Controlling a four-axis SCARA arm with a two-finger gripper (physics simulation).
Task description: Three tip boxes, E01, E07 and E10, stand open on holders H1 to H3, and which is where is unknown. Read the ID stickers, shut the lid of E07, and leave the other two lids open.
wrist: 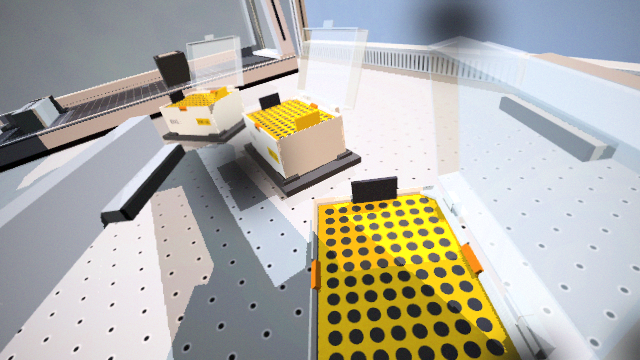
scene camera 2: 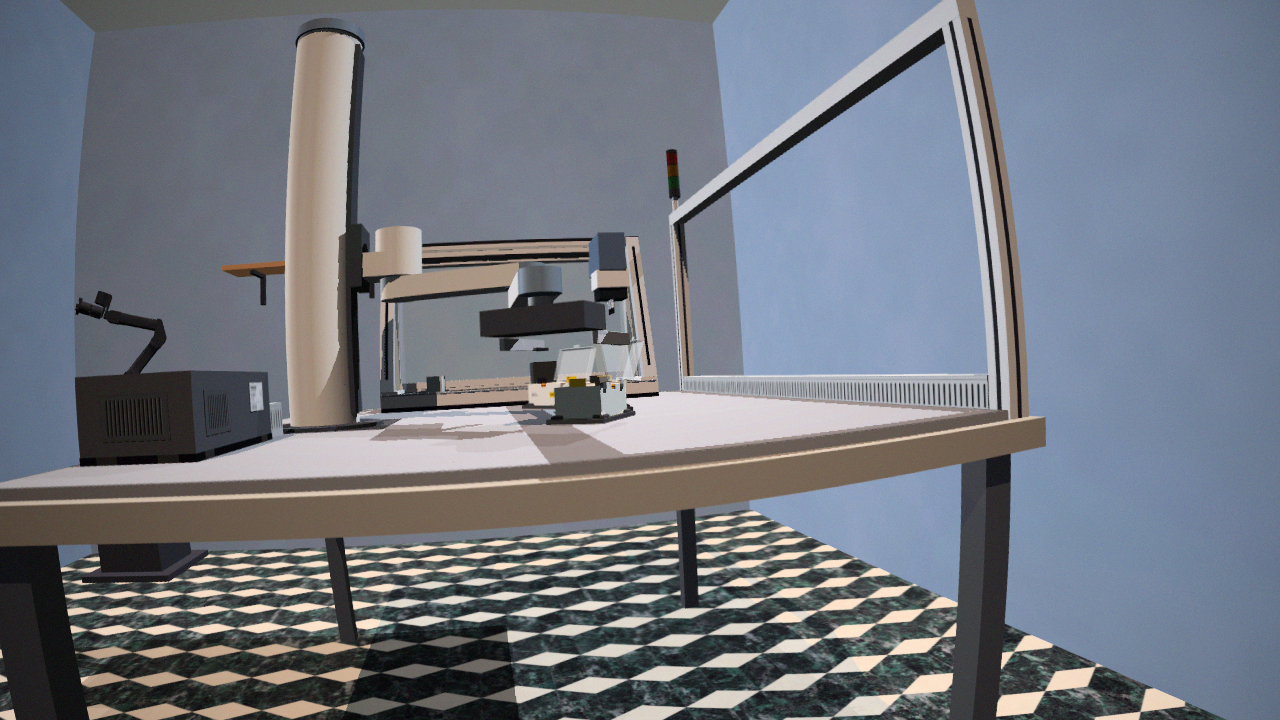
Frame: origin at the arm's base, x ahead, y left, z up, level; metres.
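Where they show: gripper, fingertip midpoint: (wrist: 333, 107) (scene camera 2: 583, 342).
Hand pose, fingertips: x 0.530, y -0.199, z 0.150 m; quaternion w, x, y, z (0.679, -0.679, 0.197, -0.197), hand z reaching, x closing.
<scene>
Each offset is from my fingertips to the top centre of the thing. "spot": to the spot under its first point. Level surfaces: height alone.
The nearest tip box (wrist: 400, 280) (scene camera 2: 581, 402) has a yellow perforated rack; its clear lid @[dx +0.040, dy -0.056, dz +0.021 m] (wrist: 500, 165) stands open, leaning outward on the right in the wrist view. The middle tip box (wrist: 312, 147) sits on a dark holder @[dx +0.066, dy +0.209, dz -0.124 m] (wrist: 325, 172) with its clear lid @[dx +0.133, dy +0.207, dz +0.016 m] (wrist: 332, 65) upright. The far tip box (wrist: 195, 120) also has its clear lid @[dx +0.052, dy +0.473, dz +0.016 m] (wrist: 215, 62) upright. Yellow stickers show on the middle and far boxes, too small to read; none shows on the nearest. My gripper (wrist: 333, 107) (scene camera 2: 568, 342) is open and empty above the nearest box; its right finger shows through that box's lid.
A tall column (scene camera 2: 322, 232) carries the arm. A dark cabinet @[spot: dx -0.597, dy -0.351, dz -0.079 m] (scene camera 2: 170, 416) stands at the left of the table @[dz -0.137 m] (scene camera 2: 716, 447). A framed panel (scene camera 2: 1006, 268) rises at the right edge. A dark block @[spot: dx -0.006, dy +0.714, dz -0.048 m] (wrist: 172, 68) stands behind the far box. A signal tower (scene camera 2: 672, 174) stands at the back.
</scene>
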